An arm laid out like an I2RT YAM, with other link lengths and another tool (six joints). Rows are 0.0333 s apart.
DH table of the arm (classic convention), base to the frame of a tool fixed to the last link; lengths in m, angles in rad. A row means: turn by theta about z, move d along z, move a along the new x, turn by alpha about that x. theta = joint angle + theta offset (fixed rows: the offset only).
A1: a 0.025, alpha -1.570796, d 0.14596, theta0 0
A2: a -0.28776, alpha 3.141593, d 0, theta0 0
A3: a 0.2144, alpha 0, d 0, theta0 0.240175
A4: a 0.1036, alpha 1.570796, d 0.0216, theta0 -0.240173
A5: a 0, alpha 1.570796, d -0.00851, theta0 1.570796
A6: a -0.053, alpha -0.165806, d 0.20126, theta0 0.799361
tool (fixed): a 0, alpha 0, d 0.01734, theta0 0
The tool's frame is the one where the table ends.
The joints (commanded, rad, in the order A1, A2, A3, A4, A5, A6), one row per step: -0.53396, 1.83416, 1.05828, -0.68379, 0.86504, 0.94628; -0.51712, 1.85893, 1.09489, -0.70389, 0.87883, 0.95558; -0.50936, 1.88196, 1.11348, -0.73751, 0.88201, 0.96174; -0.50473, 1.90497, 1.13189, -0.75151, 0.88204, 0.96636; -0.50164, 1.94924, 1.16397, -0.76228, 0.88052, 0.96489; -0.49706, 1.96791, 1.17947, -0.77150, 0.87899, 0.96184; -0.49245, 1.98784, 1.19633, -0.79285, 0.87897, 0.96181; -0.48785, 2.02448, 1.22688, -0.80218, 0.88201, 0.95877; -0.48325, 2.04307, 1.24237, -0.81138, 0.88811, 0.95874
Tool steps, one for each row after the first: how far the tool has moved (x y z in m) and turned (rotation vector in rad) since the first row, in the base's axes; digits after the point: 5 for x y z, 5 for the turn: 0.00997, -0.00101, 0.00225, -0.01074, 0.00754, 0.00942; 0.00974, 0.00174, -0.00281, 0.00328, 0.03787, 0.01322; 0.01252, 0.00201, -0.00694, 0.01075, 0.05090, 0.01503; 0.01832, 0.00044, -0.01554, 0.02371, 0.07122, 0.01933; 0.02160, 0.00099, -0.01935, 0.03197, 0.08344, 0.02603; 0.02246, 0.00253, -0.02367, 0.04368, 0.10486, 0.03080; 0.02855, 0.00095, -0.02969, 0.04931, 0.12200, 0.03733; 0.03116, 0.00067, -0.03223, 0.04964, 0.13586, 0.04184
